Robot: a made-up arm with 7 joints.
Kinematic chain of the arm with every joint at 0, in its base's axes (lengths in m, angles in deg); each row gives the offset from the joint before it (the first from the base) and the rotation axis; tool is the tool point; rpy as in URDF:
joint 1: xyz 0.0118 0.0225 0.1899 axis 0 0.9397 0.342
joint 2: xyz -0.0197 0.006 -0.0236 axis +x
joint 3: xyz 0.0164 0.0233 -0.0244 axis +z
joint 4: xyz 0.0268 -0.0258 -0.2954 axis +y
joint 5: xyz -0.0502 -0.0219 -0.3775 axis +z
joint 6: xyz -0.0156 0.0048 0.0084 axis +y
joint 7: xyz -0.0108 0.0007 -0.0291 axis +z
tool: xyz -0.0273 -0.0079 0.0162 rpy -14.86 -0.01 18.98
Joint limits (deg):
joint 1: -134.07..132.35
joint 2: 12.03..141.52
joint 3: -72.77..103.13
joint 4: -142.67..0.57
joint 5: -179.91..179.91
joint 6: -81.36..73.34
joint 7: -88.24..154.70
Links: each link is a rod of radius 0.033 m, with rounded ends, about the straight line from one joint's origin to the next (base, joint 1, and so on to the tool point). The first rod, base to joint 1, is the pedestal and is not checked.
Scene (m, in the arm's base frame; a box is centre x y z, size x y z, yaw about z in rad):
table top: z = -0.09
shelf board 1: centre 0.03 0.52 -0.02 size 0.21 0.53 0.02 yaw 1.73
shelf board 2: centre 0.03 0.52 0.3 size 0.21 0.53 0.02 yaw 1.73
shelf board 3: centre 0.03 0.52 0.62 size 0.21 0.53 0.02 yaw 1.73
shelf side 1: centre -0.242 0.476 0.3 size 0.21 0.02 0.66 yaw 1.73
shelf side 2: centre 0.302 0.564 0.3 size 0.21 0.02 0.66 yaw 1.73
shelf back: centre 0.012 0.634 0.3 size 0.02 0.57 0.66 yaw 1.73
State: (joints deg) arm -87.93 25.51 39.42 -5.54 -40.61 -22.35 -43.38
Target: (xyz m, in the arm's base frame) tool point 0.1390 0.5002 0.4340
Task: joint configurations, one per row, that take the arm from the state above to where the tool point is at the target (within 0.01 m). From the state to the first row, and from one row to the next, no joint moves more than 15 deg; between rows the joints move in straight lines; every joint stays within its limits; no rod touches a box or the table.
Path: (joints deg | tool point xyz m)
1: -86.15 25.85 42.52 -20.40 -42.85 -21.53 -44.86 | 0.7401 0.1624 0.2657
2: -84.36 26.20 45.61 -35.27 -45.09 -20.70 -46.34 | 0.7047 0.2184 0.3357
3: -82.58 26.54 48.71 -50.13 -47.33 -19.88 -47.82 | 0.6457 0.2726 0.3938
4: -80.80 26.88 51.81 -65.00 -49.57 -19.05 -49.29 | 0.5664 0.3193 0.4365
5: -79.02 27.23 54.91 -79.86 -51.81 -18.23 -50.77 | 0.4720 0.3531 0.4619
6: -77.23 27.57 58.00 -94.73 -54.05 -17.40 -52.25 | 0.3687 0.3690 0.4693
7: -75.45 27.92 61.10 -109.59 -56.29 -16.58 -53.73 | 0.2639 0.3643 0.4595
8: -73.67 28.26 64.20 -124.46 -58.53 -15.75 -55.21 | 0.1651 0.3374 0.4340
9: -76.63 37.65 70.80 -111.22 -56.52 -16.57 -53.72 | 0.1571 0.4207 0.4409
10: -79.60 47.05 77.40 -97.99 -54.51 -17.38 -52.22 | 0.1390 0.5002 0.4340

